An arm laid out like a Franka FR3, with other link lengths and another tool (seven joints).
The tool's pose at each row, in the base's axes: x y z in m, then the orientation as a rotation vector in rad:
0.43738, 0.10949, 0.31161, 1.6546, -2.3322, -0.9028
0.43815, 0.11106, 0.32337, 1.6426, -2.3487, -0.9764
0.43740, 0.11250, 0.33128, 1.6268, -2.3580, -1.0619
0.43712, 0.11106, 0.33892, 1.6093, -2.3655, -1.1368
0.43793, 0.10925, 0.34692, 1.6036, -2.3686, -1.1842
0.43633, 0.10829, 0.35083, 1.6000, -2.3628, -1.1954
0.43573, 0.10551, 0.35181, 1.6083, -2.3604, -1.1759
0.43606, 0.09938, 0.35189, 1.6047, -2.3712, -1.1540
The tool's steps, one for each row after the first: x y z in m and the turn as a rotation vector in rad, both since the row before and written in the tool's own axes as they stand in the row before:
-0.00429, 0.00611, -0.00925, -0.0196, -0.0515, 0.0003
-0.00302, 0.00533, -0.00526, -0.0277, -0.0544, -0.0004
-0.00097, 0.00439, -0.00635, -0.0242, -0.0476, 0.0014
-0.00157, 0.00384, -0.00712, -0.0141, -0.0304, -0.0033
0.00011, 0.00346, -0.00261, -0.0080, -0.0031, 0.0004
0.00217, 0.00060, -0.00200, 0.0066, 0.0124, -0.0027
0.00482, -0.00124, -0.00360, 0.0125, 0.0077, 0.0065

